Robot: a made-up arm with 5 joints. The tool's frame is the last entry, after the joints.
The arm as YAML. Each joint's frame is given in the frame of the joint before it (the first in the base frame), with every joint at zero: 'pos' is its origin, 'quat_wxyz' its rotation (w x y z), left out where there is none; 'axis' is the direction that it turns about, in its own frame. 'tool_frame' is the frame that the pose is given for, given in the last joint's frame.
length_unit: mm
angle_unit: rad
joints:
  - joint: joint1
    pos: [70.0, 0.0, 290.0]
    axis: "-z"
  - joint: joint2
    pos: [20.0, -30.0, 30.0]
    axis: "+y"
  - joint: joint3
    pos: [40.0, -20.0, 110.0]
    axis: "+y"
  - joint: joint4
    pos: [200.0, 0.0, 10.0]
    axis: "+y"
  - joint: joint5
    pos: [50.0, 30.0, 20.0]
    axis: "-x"
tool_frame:
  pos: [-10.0, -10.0, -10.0]
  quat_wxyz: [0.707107, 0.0, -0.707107, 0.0]
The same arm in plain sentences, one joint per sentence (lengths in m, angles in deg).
The arm has five revolute joints in a row. What follows holds with every joint at zero, and every direction is one of the base frame's. Joint 1 sits 0.07 m along +x and 0.29 m along +z from the base frame's origin and rotates about -z. Joint 2 sits 0.02 m along +x and 0.03 m along -y and 0.03 m along +z from joint 1 and rotates about +y. Joint 3 sits 0.04 m along +x and 0.02 m along -y and 0.11 m along +z from joint 2 and rotates about +y. Joint 4 sits 0.2 m along +x and 0.01 m along +z from joint 3 and rotates about +y. Joint 5 sits 0.05 m along +x and 0.03 m along +y and 0.02 m along +z from joint 4 and rotates about -x. The tool frame, which is the frame that the pose is given for, sits 0.01 m along -x and 0.01 m along -y and 0.01 m along -z from joint 5; its axes are the base frame's turned by roll 0, pitch -90 and yaw 0 deg (as in URDF: about the fixed x, then y, then z).
